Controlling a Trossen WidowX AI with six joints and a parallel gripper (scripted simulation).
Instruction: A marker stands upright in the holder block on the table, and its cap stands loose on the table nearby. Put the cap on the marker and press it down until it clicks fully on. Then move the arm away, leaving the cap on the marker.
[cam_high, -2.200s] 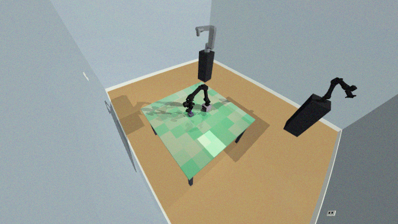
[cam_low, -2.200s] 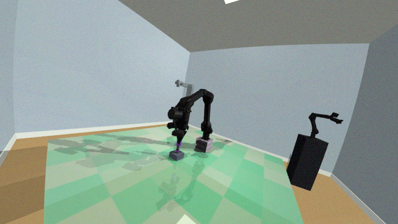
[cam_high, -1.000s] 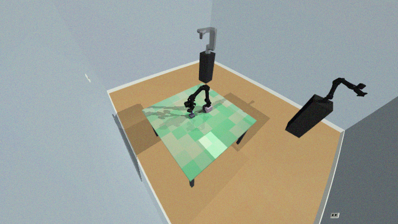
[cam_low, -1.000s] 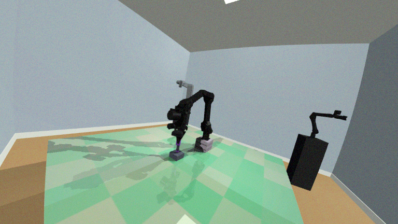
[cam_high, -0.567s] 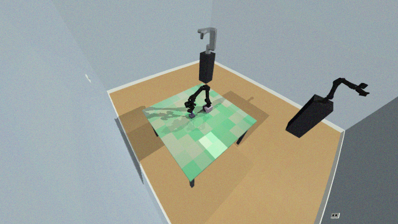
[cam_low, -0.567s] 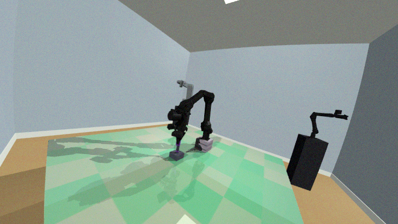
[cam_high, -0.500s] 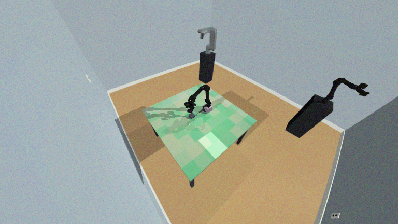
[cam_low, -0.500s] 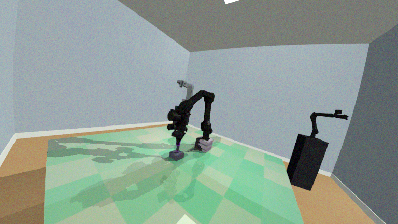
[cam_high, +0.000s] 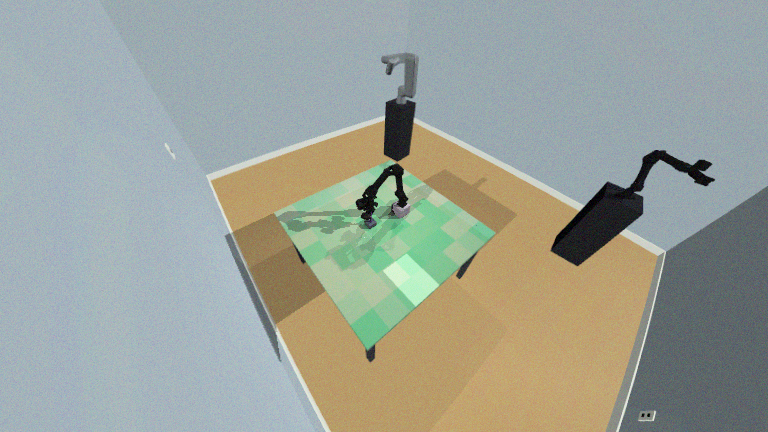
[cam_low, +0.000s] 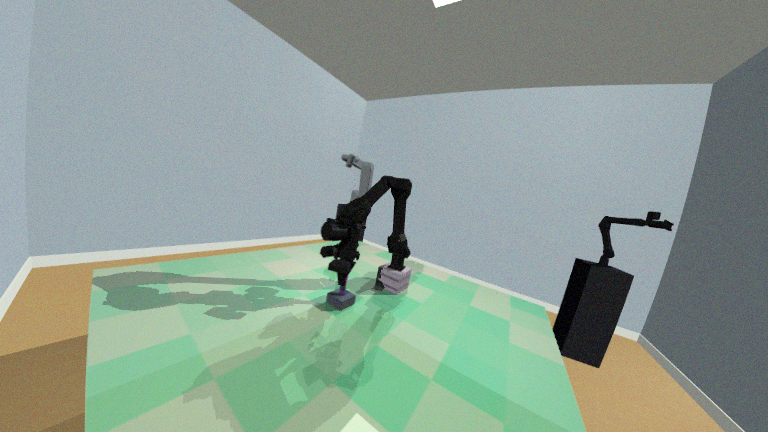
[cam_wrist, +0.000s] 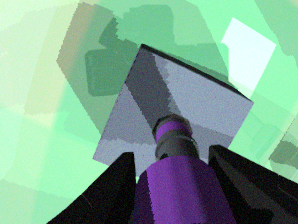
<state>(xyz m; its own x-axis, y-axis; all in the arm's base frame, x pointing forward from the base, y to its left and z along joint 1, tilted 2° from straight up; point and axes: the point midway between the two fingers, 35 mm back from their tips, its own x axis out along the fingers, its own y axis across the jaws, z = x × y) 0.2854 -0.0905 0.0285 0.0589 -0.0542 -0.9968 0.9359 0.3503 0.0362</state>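
Now: gripper tip 4 cm below the purple cap.
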